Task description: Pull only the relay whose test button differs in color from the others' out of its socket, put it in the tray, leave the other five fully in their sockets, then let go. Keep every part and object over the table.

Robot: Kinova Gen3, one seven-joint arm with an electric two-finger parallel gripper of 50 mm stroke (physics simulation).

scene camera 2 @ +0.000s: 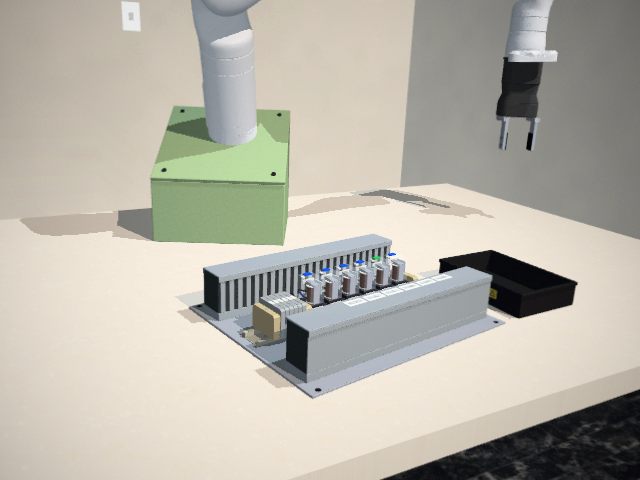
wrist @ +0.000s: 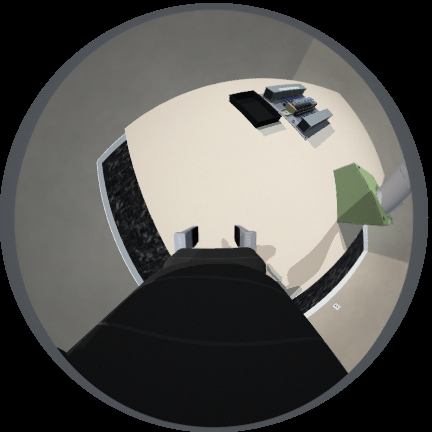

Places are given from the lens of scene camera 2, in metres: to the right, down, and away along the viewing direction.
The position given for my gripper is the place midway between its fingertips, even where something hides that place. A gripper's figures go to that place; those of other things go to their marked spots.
my gripper [scene camera 2: 515, 149]: 0.41, -0.19, 1.25
slotted duct [scene camera 2: 211, 283]: -0.14, 0.06, 0.76
grey panel plate [scene camera 2: 273, 354]: -0.05, 0.13, 0.68
The marked spots on the slotted duct and the grey panel plate are 0.14 m apart.
